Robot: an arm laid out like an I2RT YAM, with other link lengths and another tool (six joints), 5 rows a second.
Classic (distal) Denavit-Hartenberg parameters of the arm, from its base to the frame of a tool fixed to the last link. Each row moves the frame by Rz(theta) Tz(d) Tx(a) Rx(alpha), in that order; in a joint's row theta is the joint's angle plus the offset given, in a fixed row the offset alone. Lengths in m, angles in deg.
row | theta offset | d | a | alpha
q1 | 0 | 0.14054 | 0.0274 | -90
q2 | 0 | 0 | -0.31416 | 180
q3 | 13.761 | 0 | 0.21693 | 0
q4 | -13.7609 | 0.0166 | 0.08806 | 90
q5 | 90 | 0.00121 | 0 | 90
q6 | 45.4 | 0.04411 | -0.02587 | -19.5
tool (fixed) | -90 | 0.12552 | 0 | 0
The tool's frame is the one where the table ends.
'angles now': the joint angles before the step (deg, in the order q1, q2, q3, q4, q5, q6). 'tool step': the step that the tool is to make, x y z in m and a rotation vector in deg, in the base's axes. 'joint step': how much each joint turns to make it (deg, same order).
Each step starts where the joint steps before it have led.
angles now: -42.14, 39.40, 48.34, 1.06, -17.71, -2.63
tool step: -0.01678, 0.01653, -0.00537, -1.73, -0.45, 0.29
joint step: 0.09, -5.03, -1.30, -2.54, -0.38, -0.98
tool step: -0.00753, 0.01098, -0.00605, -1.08, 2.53, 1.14
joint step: -0.13, -1.75, 1.81, -5.48, -1.69, -2.36
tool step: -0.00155, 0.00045, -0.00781, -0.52, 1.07, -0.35
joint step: 0.07, -0.77, -0.76, -0.87, 0.24, -1.23
